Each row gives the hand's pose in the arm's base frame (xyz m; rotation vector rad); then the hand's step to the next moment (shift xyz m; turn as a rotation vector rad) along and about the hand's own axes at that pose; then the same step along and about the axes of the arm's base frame.
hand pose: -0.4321 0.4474 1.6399 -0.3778 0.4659 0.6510
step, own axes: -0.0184 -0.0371 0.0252 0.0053 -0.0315 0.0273
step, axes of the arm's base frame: 0.0187 -0.0243 0.0376 0.0322 -0.0077 0.0259
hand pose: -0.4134 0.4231 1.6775 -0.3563 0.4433 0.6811
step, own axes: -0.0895 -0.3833 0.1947 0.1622 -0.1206 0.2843
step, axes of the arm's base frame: 0.2479 -0.2358 0.2752 0.2706 0.1260 0.1805
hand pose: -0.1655 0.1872 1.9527 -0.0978 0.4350 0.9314
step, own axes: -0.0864 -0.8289 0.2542 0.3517 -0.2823 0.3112
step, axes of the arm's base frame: 0.6948 -0.4941 0.1798 0.5055 0.1794 0.1117
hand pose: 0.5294 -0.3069 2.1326 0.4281 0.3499 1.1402
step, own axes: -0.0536 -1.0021 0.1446 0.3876 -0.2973 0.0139
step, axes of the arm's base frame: 0.8435 -0.4241 -0.3696 0.3893 0.2513 -0.1551
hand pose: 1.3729 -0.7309 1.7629 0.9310 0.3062 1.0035
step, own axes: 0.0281 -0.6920 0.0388 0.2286 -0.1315 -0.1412
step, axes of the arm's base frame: 0.4433 -0.1404 -0.5147 0.1128 0.2356 -0.1458
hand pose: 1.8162 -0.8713 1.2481 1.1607 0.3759 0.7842
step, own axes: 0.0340 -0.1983 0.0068 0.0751 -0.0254 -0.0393
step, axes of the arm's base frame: 0.0978 -0.0157 -0.1752 0.0353 0.0758 -0.0289
